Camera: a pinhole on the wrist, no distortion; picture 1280 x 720 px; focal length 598.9 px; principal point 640.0 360.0 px. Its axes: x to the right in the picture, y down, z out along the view. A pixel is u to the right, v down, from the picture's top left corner.
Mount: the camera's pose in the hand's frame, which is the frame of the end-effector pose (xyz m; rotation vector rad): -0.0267 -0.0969 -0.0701 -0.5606 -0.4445 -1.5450
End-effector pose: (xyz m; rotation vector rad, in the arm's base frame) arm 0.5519 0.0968 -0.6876 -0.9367 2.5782 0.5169
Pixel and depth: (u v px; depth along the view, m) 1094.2 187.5 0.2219
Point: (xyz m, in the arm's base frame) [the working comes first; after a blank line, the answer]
In the camera's frame: 0.1683 -0.0639 0.2219

0.7112 0.1623 -0.8607
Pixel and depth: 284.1 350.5 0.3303
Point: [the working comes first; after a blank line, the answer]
In the camera's frame: -0.1963 -0.0052 0.3303

0.3991 0.3175 -0.6977
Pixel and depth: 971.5 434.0 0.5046
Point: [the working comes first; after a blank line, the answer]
In the camera's frame: 0.2793 0.0623 0.5046

0.6131 0.2621 -1.1584
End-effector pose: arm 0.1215 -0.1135 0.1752 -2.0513 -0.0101 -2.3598
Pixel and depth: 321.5 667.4 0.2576
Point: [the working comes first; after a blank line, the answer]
In the camera's frame: -0.1370 0.1322 0.2576

0.1524 -0.2726 0.3064
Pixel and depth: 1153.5 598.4 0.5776
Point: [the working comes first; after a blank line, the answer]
In the camera's frame: 0.4952 0.2299 0.5776

0.7527 0.0580 0.5114
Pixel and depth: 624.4 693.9 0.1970
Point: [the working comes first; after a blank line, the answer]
In the camera's frame: -0.0051 0.1098 0.1970

0.1854 -0.1314 0.2835
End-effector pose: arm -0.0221 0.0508 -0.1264 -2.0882 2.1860 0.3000
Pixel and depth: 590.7 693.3 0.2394
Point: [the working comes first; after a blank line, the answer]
In the camera's frame: -0.0197 0.1332 0.2394

-0.0887 -0.0477 -0.2483
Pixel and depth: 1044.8 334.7 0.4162
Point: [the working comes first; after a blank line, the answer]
In the camera's frame: 0.2813 -0.0176 0.4162

0.0263 0.1533 -0.5499
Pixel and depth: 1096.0 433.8 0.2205
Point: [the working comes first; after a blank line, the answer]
In the camera's frame: 0.1679 0.0272 0.2205

0.0662 0.0745 -0.3369
